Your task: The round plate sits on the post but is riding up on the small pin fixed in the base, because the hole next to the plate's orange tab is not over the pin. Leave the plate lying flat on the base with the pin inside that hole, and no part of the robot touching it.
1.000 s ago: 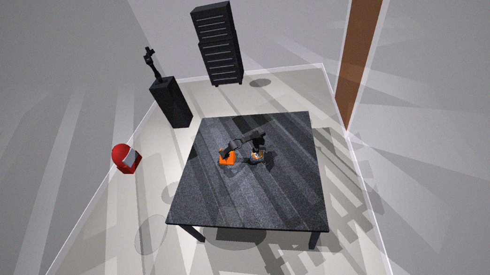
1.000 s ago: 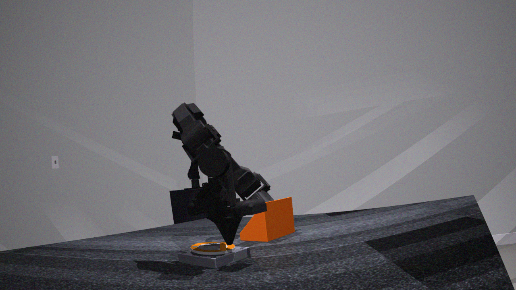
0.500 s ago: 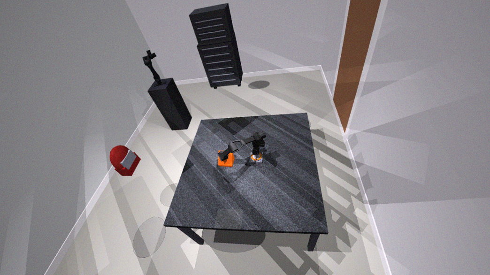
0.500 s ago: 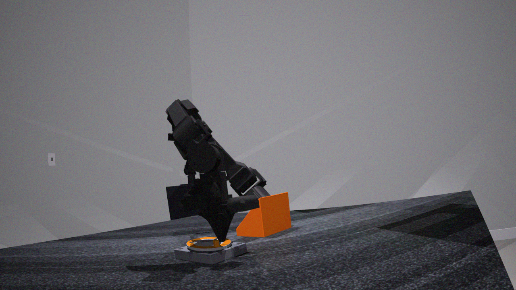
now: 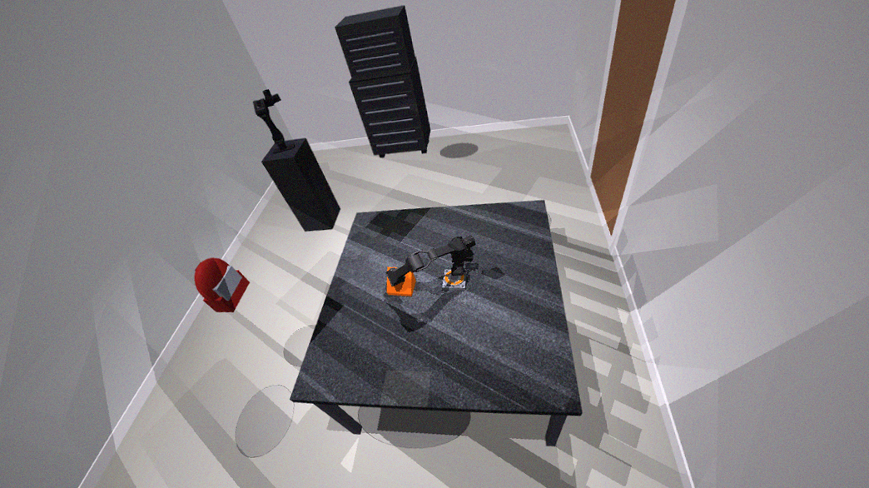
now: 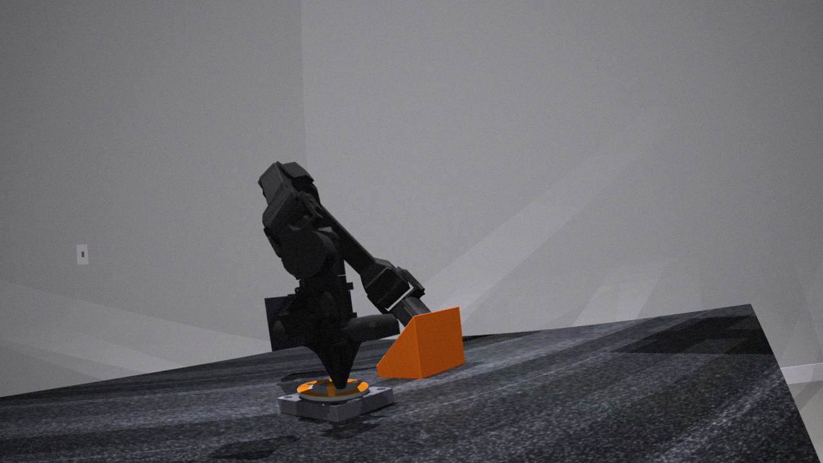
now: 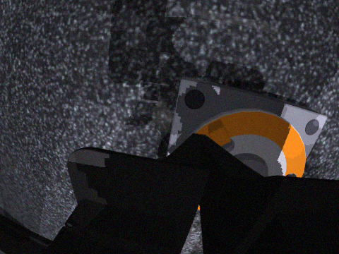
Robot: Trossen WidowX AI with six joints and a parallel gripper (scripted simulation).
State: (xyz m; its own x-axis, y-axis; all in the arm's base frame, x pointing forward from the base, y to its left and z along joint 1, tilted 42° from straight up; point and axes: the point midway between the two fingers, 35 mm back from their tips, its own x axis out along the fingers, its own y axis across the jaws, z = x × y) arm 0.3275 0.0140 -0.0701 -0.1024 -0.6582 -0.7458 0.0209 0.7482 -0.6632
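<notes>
The round plate lies 3 cm to the right of my gripper tip, 1 cm below it and 1 cm behind it. The rest, counted from my gripper tip: square grey base: 4 cm to the right, 3 cm behind, 2 cm below.
</notes>
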